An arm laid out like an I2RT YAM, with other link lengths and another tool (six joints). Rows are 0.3 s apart.
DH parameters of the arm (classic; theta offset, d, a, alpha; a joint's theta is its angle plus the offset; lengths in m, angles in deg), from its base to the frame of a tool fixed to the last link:
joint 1: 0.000 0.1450 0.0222 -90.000
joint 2: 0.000 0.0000 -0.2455 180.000
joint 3: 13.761 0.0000 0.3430 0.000
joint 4: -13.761 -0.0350 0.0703 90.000
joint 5: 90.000 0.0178 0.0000 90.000
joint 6: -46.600 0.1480 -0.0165 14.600
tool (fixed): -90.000 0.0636 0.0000 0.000
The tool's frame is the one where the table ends.
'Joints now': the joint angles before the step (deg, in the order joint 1, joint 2, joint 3, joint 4, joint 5, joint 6). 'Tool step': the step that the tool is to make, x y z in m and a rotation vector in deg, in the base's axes. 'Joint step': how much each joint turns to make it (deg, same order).
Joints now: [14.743, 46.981, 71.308, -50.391, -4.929, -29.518]
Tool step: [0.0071, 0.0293, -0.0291, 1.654, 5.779, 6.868]
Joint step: [-0.011, 5.090, -0.138, -0.040, -7.506, -0.617]
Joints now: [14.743, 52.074, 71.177, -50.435, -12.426, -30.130]
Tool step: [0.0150, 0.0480, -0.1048, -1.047, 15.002, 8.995]
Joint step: [2.765, 13.484, -3.152, 1.509, -6.826, -1.516]
